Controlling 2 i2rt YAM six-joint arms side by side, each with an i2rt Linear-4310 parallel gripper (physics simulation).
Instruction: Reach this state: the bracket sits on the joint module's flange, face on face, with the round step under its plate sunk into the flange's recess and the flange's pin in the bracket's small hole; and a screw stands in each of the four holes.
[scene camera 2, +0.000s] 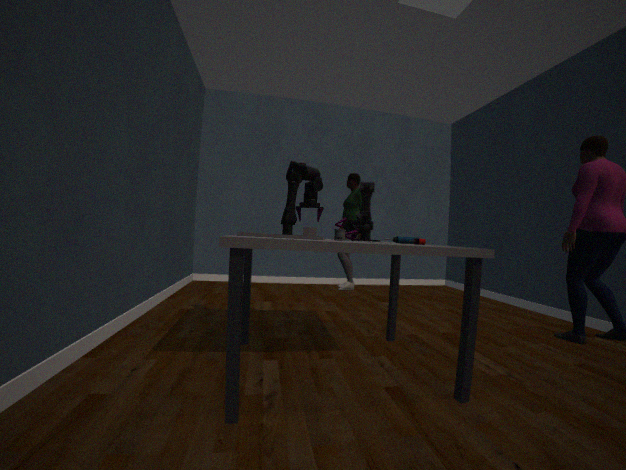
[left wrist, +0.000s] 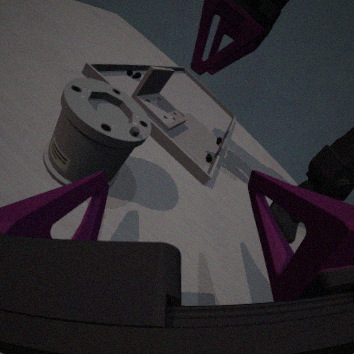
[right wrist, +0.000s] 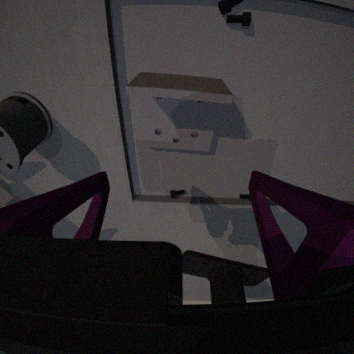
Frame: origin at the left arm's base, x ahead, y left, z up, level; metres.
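Seen in the pictures: left gripper, fingertip midpoint: (left wrist: 177, 178) (right wrist: 12, 198); right gripper, fingertip midpoint: (scene camera 2: 309, 221) (left wrist: 202, 71) (right wrist: 178, 178); left arm's base, origin of the base link: (scene camera 2: 365, 240); right arm's base, origin of the base link: (left wrist: 284, 210) (right wrist: 223, 268).
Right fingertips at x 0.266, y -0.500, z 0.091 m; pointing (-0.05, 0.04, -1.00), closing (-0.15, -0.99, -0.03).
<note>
Pixels of each thing's top centre, then the offset from my right fingertips to it. "spot": a spot on its surface instead. Level surfaces: height alone.
- joint module, middle of its top: (left wrist: 113, 102) (scene camera 2: 340, 228) dx +0.034, dy +0.169, dz -0.028 m
- shallow tray, middle of its top: (right wrist: 326, 132) (left wrist: 191, 98) (scene camera 2: 280, 234) dx -0.020, dy -0.146, dz -0.075 m
- orange tool, surface spot: (scene camera 2: 408, 239) spot: dx +0.047, dy +0.615, dz -0.066 m
- table, its level: dz -0.099 m
The joint module (scene camera 2: 339, 234) (left wrist: 87, 142) (right wrist: 27, 122) stands on the table with its flange up; the flange's recess and holes are bare. The L-shaped pale bracket (scene camera 2: 309, 231) (left wrist: 170, 118) (right wrist: 175, 91) lies in the tray, holed plate down and other plate upright. Two dark screws (left wrist: 136, 75) (right wrist: 240, 19) lie at the tray's far side, and two more screws (left wrist: 209, 158) (right wrist: 177, 193) near the opposite wall. My left gripper (scene camera 2: 342, 228) (left wrist: 177, 178) is open and empty, low beside the module. My right gripper (scene camera 2: 309, 219) (right wrist: 178, 178) is open and empty above the bracket.
The shallow tray (left wrist: 180, 155) (right wrist: 119, 100) has low raised walls and stands beside the module. A blue and orange tool (scene camera 2: 408, 239) lies on the table (scene camera 2: 434, 248), toward the picture's right. Two people stand beyond the table. A dark arm part shows low in the right wrist view.
</note>
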